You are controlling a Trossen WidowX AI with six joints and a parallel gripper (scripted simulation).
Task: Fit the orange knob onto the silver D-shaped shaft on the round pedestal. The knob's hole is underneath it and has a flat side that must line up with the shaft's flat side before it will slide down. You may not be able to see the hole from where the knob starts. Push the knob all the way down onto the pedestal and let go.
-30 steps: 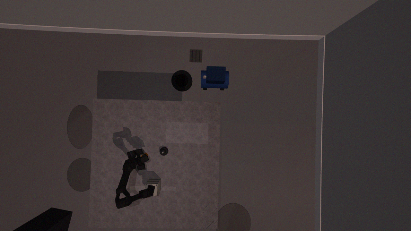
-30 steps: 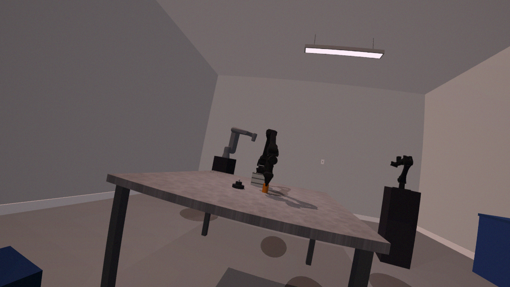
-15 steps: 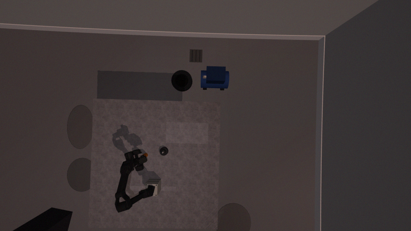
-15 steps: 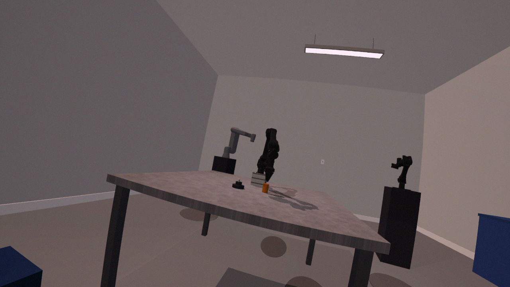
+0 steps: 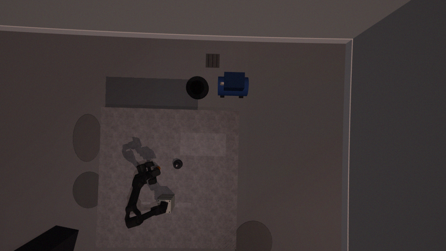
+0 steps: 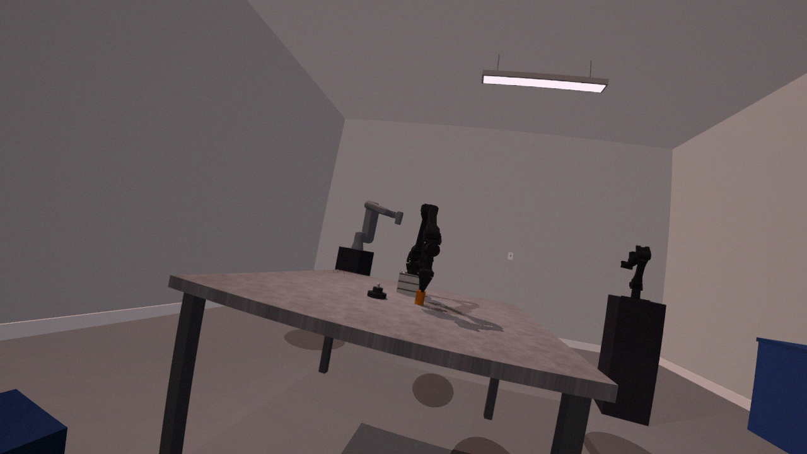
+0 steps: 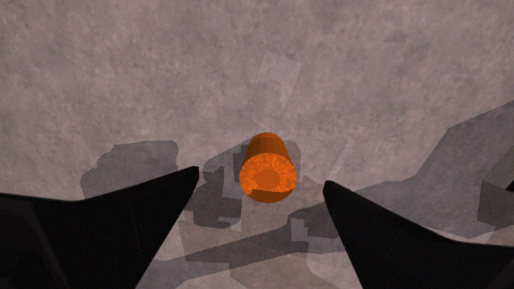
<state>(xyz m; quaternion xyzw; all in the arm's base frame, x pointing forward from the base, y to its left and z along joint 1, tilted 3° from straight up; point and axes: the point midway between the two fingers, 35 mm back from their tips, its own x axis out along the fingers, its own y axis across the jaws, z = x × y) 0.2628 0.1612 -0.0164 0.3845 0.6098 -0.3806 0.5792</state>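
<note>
Now: the orange knob 2 cm below my gripper tip. The rest, counted from my gripper tip: round pedestal: 8 cm ahead, 18 cm to the right, 3 cm below.
</note>
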